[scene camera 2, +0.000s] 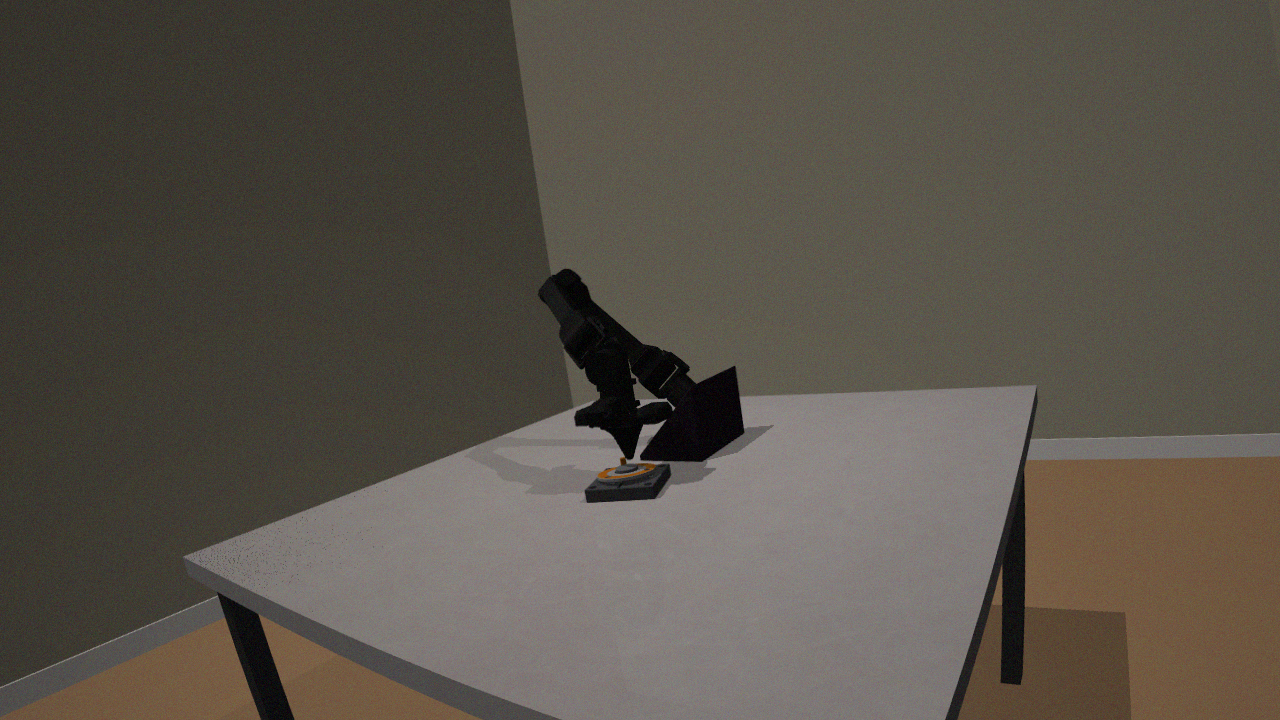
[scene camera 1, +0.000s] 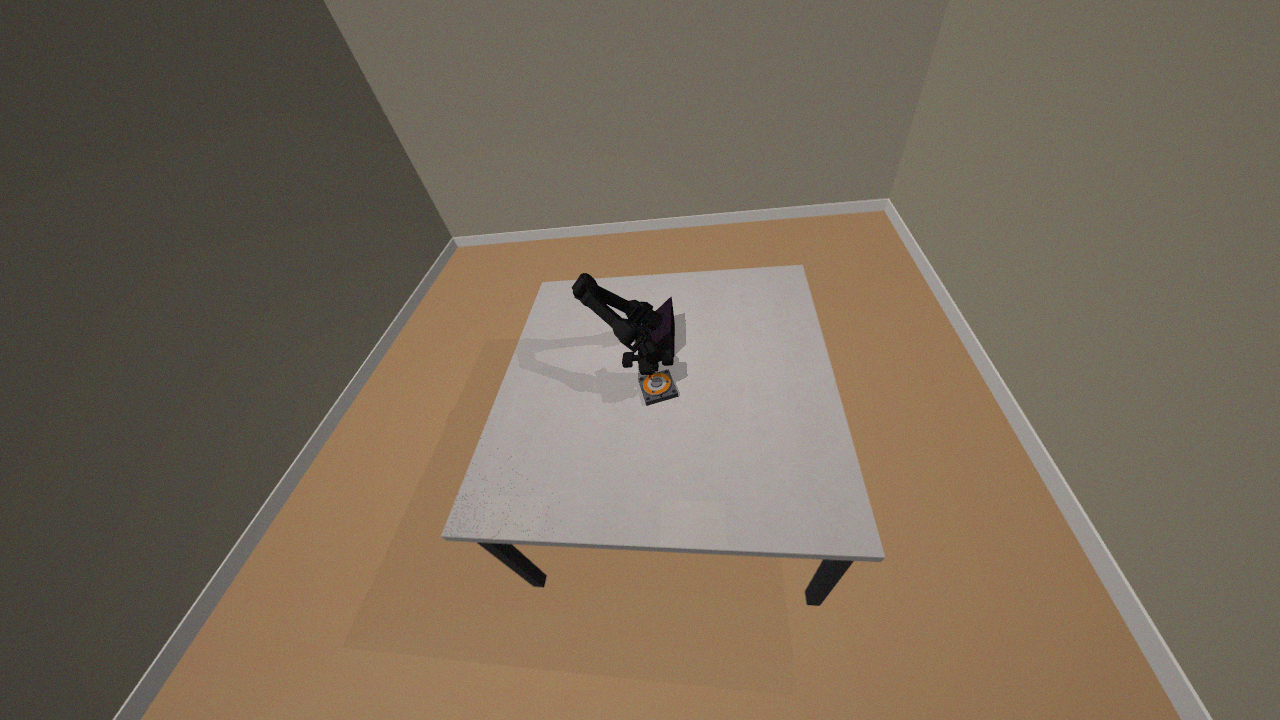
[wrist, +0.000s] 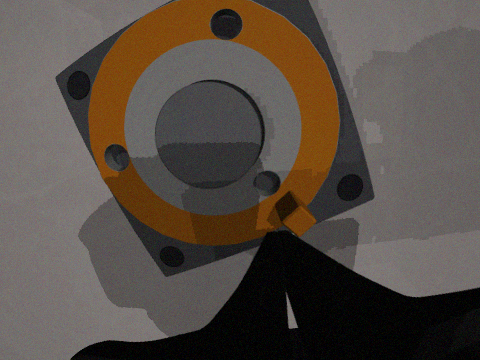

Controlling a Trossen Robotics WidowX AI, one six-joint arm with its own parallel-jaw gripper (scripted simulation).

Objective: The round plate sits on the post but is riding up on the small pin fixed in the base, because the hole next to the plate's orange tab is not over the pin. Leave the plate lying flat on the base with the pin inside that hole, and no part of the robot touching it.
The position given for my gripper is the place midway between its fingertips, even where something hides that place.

I see my gripper (scene camera 2: pixel 630 459) and a base (scene camera 2: pixel 648 487).
My gripper shows as well in the wrist view (wrist: pixel 276 240). The base also shows in the wrist view (wrist: pixel 208 135).
